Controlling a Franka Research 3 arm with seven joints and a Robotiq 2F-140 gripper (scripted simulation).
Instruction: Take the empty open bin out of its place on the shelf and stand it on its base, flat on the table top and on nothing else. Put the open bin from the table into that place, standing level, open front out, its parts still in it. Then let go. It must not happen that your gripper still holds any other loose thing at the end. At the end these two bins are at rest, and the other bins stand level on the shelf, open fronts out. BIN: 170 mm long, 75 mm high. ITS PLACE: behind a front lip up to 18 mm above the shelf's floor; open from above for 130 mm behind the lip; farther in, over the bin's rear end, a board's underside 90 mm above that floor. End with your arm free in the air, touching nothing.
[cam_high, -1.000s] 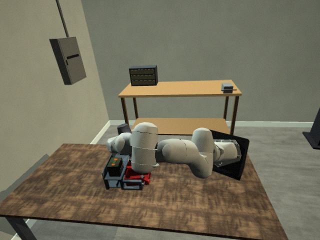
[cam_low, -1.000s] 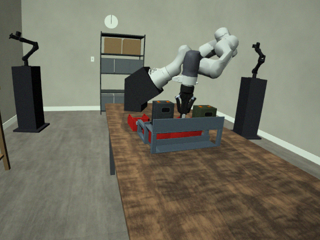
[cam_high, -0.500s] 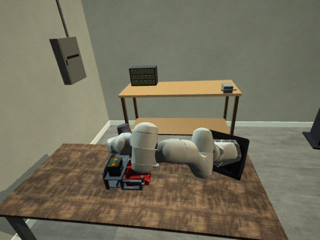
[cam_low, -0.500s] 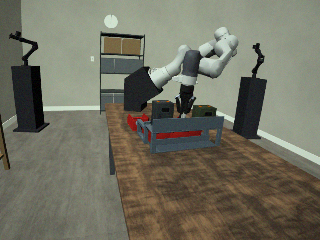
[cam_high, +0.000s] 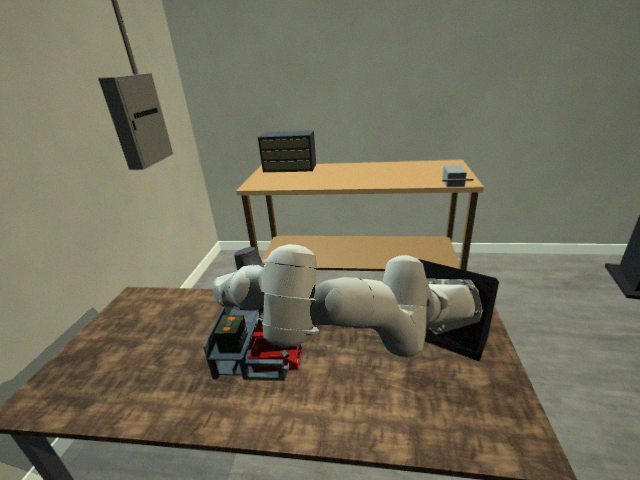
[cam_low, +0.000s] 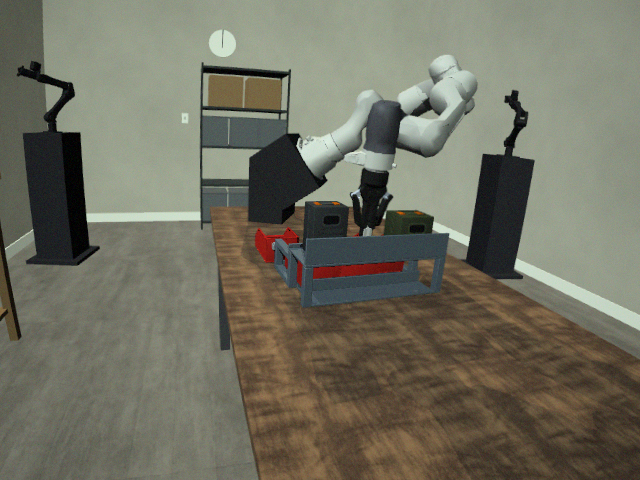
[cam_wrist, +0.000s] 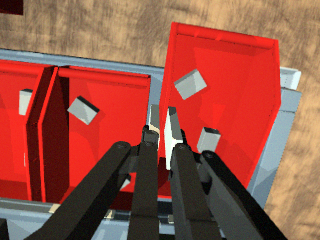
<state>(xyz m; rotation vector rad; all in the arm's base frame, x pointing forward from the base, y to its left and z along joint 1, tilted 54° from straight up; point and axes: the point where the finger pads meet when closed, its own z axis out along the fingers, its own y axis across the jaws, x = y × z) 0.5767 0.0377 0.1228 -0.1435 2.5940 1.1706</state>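
Now: the grey shelf floor 10 cm ahead of my hand, 9 cm below it and 4 cm to the right of it. From my hand the other things lie so: olive box: 13 cm ahead, 8 cm to the left, 6 cm above; dark grey box: 18 cm ahead, 15 cm to the right, 7 cm above; shelf back board: 23 cm ahead, 4 cm above, 1 cm to the right.
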